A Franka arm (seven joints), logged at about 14 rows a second.
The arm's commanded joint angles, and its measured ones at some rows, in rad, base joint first. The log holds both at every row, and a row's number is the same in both.
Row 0, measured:
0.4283 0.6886 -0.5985 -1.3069 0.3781 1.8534 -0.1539
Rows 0 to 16, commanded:
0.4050 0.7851 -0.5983 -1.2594 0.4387 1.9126 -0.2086
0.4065 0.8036 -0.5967 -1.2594 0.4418 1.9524 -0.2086
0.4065 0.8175 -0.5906 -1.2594 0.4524 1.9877 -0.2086
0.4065 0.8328 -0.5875 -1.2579 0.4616 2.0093 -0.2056
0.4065 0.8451 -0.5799 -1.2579 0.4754 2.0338 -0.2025
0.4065 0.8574 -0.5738 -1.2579 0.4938 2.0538 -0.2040
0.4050 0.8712 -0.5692 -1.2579 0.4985 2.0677 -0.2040
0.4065 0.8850 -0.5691 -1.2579 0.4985 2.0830 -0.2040
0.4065 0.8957 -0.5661 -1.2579 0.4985 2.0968 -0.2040
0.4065 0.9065 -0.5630 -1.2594 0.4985 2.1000 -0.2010
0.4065 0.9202 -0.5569 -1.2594 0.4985 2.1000 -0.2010
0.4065 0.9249 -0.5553 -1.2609 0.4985 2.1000 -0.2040
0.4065 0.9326 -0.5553 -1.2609 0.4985 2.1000 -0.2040
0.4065 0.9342 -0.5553 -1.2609 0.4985 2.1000 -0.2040
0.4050 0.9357 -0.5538 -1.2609 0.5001 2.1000 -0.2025
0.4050 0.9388 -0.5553 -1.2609 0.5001 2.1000 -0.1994
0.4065 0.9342 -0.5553 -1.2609 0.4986 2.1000 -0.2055
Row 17, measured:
0.4115 0.9236 -0.5516 -1.2911 0.4702 2.1009 -0.1868
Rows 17 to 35, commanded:
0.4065 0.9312 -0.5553 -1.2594 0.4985 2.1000 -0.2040
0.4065 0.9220 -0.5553 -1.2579 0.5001 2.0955 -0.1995
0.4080 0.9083 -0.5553 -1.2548 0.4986 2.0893 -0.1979
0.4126 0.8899 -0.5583 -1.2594 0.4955 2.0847 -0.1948
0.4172 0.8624 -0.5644 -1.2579 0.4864 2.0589 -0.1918
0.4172 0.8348 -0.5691 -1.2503 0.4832 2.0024 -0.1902
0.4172 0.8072 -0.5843 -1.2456 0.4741 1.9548 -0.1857
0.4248 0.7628 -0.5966 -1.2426 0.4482 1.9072 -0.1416
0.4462 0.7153 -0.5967 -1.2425 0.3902 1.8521 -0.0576
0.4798 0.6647 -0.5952 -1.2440 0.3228 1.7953 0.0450
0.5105 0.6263 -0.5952 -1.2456 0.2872 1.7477 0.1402
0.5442 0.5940 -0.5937 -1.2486 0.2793 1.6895 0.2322
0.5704 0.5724 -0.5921 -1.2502 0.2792 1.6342 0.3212
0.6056 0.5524 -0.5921 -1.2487 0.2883 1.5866 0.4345
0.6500 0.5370 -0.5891 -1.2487 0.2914 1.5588 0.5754
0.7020 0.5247 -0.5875 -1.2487 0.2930 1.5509 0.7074
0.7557 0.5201 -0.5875 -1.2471 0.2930 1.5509 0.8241
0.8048 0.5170 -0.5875 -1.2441 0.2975 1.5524 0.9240
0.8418 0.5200 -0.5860 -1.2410 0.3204 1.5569 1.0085
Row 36, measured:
0.7666 0.5403 -0.5813 -1.2170 0.3103 1.5517 0.8380
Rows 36 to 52, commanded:
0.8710 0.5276 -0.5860 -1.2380 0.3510 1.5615 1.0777
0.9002 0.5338 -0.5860 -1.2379 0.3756 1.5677 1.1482
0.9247 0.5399 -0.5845 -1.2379 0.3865 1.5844 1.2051
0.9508 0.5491 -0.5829 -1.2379 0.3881 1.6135 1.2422
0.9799 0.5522 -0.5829 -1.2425 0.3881 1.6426 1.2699
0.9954 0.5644 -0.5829 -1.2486 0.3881 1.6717 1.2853
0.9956 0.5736 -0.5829 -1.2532 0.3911 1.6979 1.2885
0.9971 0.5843 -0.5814 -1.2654 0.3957 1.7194 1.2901
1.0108 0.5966 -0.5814 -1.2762 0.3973 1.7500 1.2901
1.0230 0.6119 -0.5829 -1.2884 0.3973 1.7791 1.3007
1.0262 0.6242 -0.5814 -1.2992 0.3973 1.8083 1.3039
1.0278 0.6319 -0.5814 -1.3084 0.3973 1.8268 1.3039
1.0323 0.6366 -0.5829 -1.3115 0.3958 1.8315 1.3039
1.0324 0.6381 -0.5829 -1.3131 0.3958 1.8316 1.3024
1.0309 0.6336 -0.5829 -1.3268 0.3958 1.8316 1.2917
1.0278 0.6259 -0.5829 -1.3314 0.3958 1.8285 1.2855
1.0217 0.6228 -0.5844 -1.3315 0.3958 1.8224 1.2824
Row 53, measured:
1.0158 0.6508 -0.5731 -1.3069 0.3822 1.8204 1.2816
